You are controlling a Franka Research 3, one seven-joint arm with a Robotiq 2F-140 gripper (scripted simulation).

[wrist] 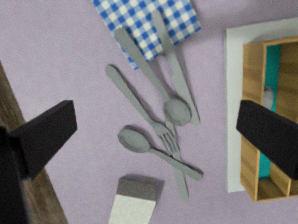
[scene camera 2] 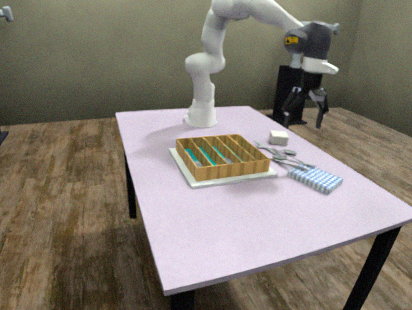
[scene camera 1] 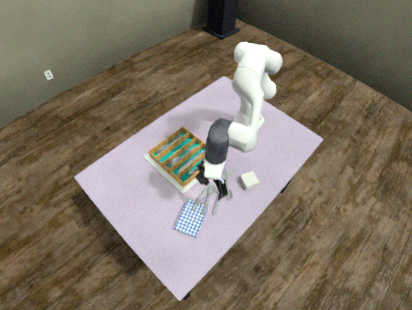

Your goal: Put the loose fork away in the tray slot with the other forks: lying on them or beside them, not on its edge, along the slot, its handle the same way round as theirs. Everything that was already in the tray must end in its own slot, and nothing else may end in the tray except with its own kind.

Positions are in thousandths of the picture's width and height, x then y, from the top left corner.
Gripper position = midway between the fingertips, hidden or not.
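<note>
The gripper (scene camera 2: 734,415) can be seen in the scene, and the wrist view shows the gripper (wrist: 525,511) too. A wooden tray (scene camera 2: 504,485) is also visible.
</note>
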